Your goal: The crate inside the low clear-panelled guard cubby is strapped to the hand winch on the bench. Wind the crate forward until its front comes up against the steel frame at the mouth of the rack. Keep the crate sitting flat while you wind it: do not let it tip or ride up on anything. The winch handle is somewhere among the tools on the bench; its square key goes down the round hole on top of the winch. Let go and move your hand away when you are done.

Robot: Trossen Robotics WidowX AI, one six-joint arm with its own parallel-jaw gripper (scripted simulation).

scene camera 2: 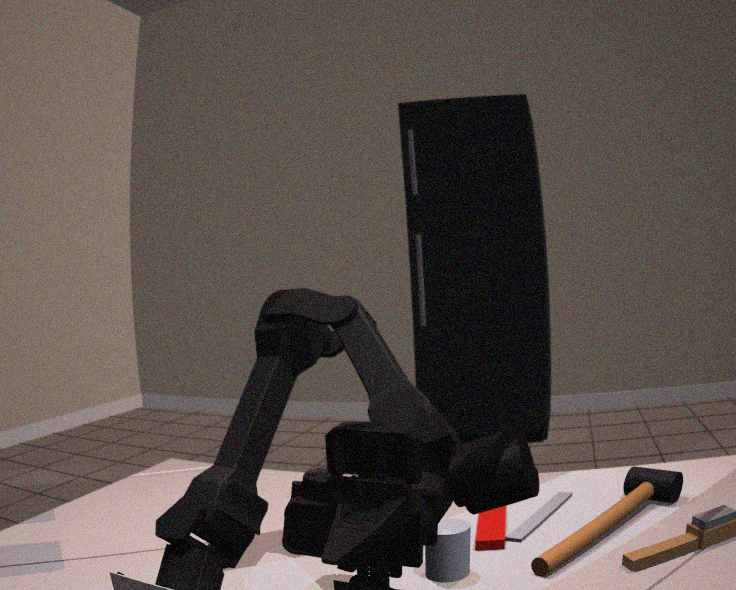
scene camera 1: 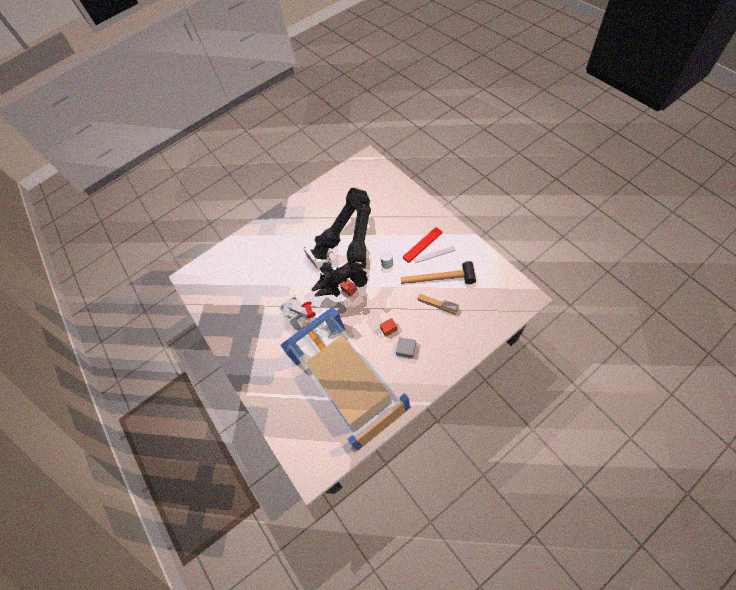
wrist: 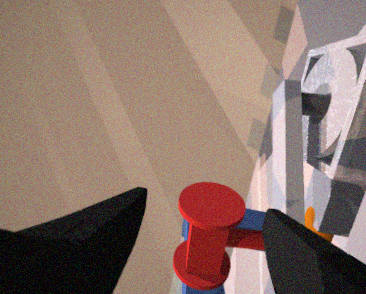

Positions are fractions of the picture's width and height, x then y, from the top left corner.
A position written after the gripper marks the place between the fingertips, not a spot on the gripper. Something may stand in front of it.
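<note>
Mallet (scene camera 2: 0.87,0.82), out of frame in the wrist view. Grey strip (scene camera 2: 0.72,0.89), out of frame in the wrist view. Spool-shaped knob (wrist: 0.58,0.72). Gripper (scene camera 1: 0.43,0.50), (wrist: 0.56,0.71).
</note>
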